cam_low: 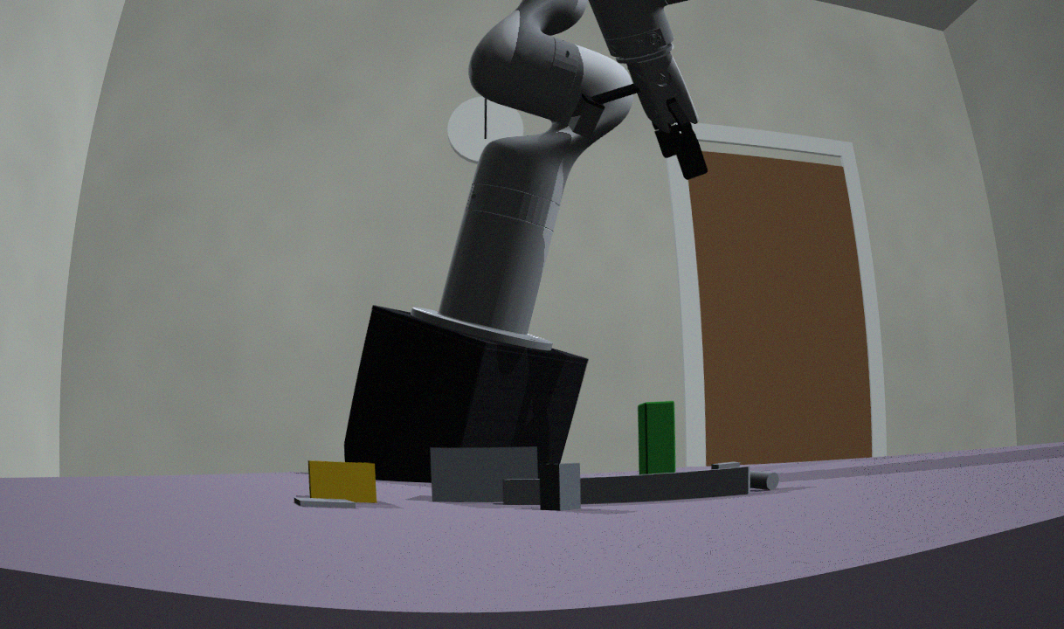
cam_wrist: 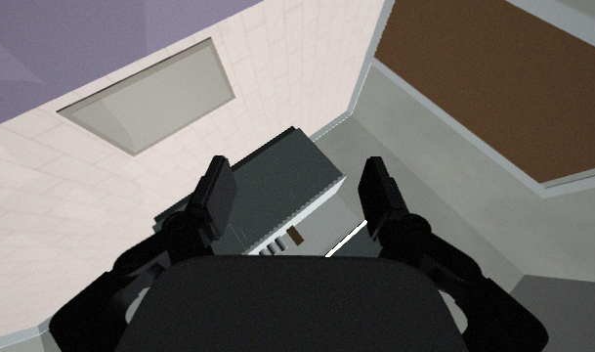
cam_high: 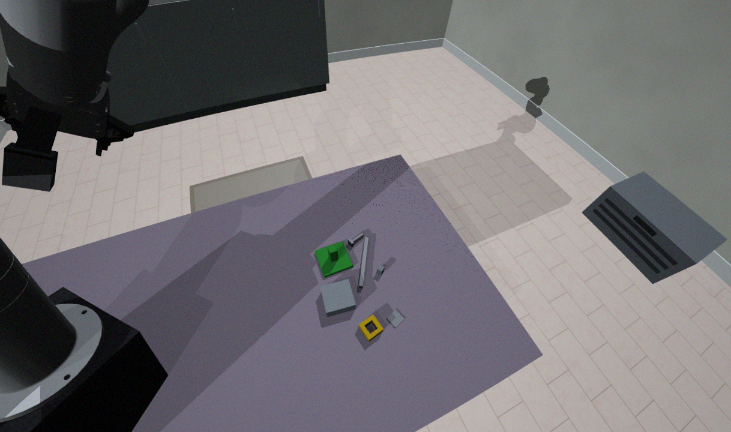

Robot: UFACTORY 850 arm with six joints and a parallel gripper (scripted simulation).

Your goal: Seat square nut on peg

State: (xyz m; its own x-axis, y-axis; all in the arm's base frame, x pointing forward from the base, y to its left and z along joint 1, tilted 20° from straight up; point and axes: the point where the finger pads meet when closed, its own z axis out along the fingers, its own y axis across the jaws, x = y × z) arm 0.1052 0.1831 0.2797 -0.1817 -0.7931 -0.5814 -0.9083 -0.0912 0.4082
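Now: the thin grey plate 450 mm ahead of my hand, 380 mm to the right of it and 390 mm below it. From my hand the other things lie so: bolt (440 mm ahead, 140 mm to the right, 380 mm below); then grey block (340 mm ahead, 280 mm to the right, 370 mm below); then long grey bar (440 mm ahead, 210 mm to the right, 380 mm below).
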